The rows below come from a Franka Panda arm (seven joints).
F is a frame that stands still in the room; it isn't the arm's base.
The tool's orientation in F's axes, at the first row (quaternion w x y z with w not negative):
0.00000, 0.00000, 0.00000, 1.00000
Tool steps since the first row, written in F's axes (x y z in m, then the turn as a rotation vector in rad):
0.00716, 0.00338, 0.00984, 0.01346, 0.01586, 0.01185
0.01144, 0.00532, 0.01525, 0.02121, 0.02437, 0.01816
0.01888, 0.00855, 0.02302, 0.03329, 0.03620, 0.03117
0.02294, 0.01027, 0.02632, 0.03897, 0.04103, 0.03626
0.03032, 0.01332, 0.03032, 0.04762, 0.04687, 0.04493
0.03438, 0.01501, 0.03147, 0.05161, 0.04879, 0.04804
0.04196, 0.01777, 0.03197, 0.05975, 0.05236, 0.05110
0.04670, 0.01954, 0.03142, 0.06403, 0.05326, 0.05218
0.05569, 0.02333, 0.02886, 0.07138, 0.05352, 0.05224
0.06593, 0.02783, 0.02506, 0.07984, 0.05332, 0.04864
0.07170, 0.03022, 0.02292, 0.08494, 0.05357, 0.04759
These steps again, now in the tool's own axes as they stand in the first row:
-0.00716, -0.00338, 0.00984, -0.01346, -0.01586, 0.01185
-0.01144, -0.00532, 0.01525, -0.02121, -0.02437, 0.01816
-0.01888, -0.00855, 0.02302, -0.03329, -0.03620, 0.03117
-0.02294, -0.01027, 0.02632, -0.03897, -0.04103, 0.03626
-0.03032, -0.01332, 0.03032, -0.04762, -0.04687, 0.04493
-0.03438, -0.01501, 0.03147, -0.05161, -0.04879, 0.04804
-0.04196, -0.01777, 0.03197, -0.05975, -0.05236, 0.05110
-0.04670, -0.01954, 0.03142, -0.06403, -0.05326, 0.05218
-0.05569, -0.02333, 0.02886, -0.07138, -0.05352, 0.05224
-0.06593, -0.02783, 0.02506, -0.07984, -0.05332, 0.04864
-0.07170, -0.03022, 0.02292, -0.08494, -0.05357, 0.04759

